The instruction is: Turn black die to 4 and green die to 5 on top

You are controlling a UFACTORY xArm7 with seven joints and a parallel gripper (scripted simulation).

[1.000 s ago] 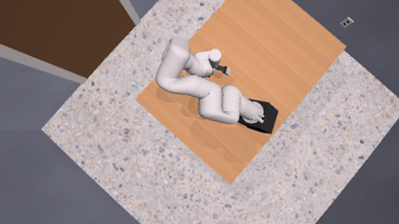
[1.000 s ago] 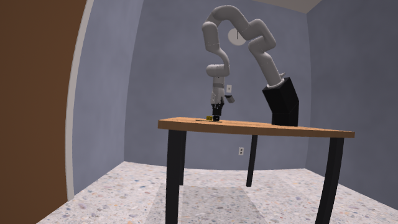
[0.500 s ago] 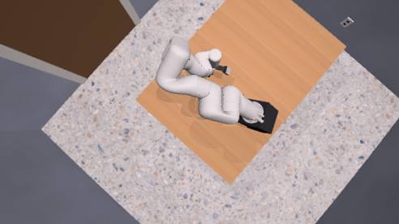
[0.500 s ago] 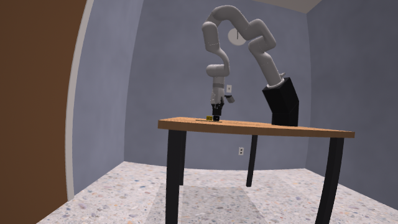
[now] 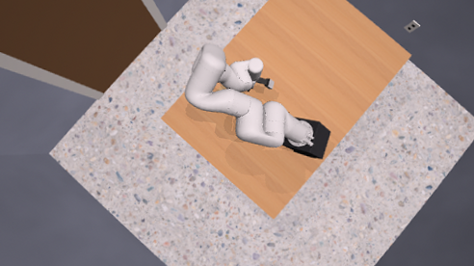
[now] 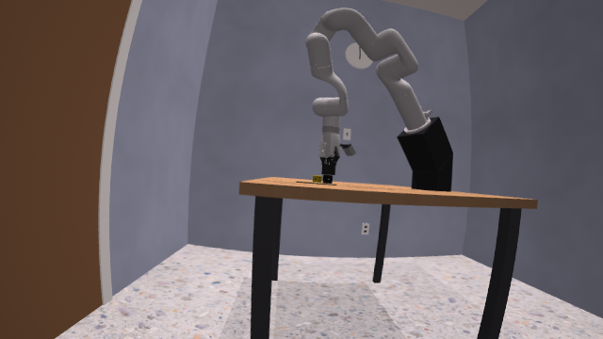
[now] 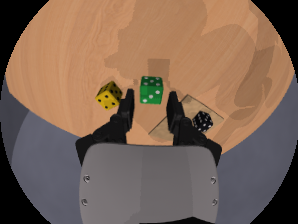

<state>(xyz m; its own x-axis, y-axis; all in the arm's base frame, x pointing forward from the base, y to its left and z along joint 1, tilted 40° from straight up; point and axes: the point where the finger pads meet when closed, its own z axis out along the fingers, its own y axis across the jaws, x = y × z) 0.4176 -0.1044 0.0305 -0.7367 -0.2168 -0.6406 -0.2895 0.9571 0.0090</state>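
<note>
Right now the green die is 40 mm below my hand. From my hand the other things lie so: yellow die: 50 mm to the right, 40 mm below, 40 mm ahead; black die: 120 mm to the left, 40 mm below, 20 mm ahead; tan mat: 130 mm to the left, 70 mm ahead, 50 mm below.
</note>
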